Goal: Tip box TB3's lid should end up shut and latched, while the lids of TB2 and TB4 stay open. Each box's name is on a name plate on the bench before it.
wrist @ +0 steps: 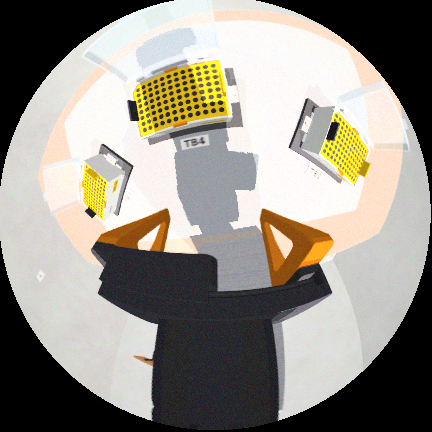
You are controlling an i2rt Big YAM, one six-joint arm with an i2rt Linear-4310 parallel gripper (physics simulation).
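Frame: origin at the arm's base, x left, y back, z up, level; metres.
Where they show: gripper, fingertip midpoint: [214, 213].
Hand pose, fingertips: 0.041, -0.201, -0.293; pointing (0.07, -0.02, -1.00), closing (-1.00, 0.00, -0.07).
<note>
Things, the pixels of their top centre, and the offset from my fingertips, as dx, dy, dz. "spot": a spot on its surface instead.
- Tip box TB4 at its top centre: [169, 91] +0.051, -0.128, -0.035
- faint plate at a spot on its surface: [314, 172] spot: -0.183, -0.030, -0.107
Tip box TB4 [182, 97], with a yellow dotted rack, stands ahead at upper centre behind its name plate [194, 142]. Its clear lid [150, 40] stands open at the back. The box at the right [345, 145], with a faint plate [314, 172] that fits TB2, has its clear lid [377, 117] open. The small box at the left [100, 187] has its clear lid [61, 186] open; its plate [129, 194] is too slanted to read, but it is TB3 by elimination. My gripper [214, 213] is open and empty, nearer than all three boxes and apart from them.
The arm's grey shadow [207, 180] falls across the white bench top between TB4 and the gripper. A grey brushed surface [240, 260] shows between the fingers. The bench has a peach-coloured border [377, 200]. TB4 and its raised lid stand between the two outer boxes.
</note>
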